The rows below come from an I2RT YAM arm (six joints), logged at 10 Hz.
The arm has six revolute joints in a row. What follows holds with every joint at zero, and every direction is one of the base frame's.
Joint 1 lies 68 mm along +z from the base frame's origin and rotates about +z.
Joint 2 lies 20 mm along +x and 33.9 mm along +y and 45.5 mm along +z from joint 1 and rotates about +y.
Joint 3 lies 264 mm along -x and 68.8 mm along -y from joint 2 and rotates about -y.
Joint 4 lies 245 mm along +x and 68.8 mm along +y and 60 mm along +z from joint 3 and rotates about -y.
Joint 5 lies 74 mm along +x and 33.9 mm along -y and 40.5 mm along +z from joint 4 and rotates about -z.
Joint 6 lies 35.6 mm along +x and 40.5 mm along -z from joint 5 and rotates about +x.
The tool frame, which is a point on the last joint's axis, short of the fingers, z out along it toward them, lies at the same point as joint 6; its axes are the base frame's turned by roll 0, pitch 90 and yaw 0 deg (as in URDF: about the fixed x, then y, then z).
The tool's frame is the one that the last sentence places.
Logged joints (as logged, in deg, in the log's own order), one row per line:
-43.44 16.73 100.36 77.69 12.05 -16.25
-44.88 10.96 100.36 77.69 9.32 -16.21
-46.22 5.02 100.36 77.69 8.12 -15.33
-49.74 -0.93 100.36 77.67 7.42 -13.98
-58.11 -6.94 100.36 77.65 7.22 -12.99
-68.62 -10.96 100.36 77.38 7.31 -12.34
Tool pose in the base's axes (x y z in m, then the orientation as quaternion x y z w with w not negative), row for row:
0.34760 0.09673 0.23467 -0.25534 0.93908 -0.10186 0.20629
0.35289 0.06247 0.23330 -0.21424 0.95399 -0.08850 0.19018
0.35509 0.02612 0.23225 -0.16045 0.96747 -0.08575 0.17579
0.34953 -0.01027 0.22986 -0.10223 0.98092 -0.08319 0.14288
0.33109 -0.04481 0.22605 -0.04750 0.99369 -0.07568 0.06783
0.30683 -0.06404 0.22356 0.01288 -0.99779 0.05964 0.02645
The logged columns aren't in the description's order. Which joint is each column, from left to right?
Columns, left to right: joint 4, joint 1, joint 2, joint 3, joint 5, joint 6.
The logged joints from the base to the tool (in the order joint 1, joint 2, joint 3, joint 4, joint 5, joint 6), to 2 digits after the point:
16.73 100.36 77.69 -43.44 12.05 -16.25
10.96 100.36 77.69 -44.88 9.32 -16.21
5.02 100.36 77.69 -46.22 8.12 -15.33
-0.93 100.36 77.67 -49.74 7.42 -13.98
-6.94 100.36 77.65 -58.11 7.22 -12.99
-10.96 100.36 77.38 -68.62 7.31 -12.34

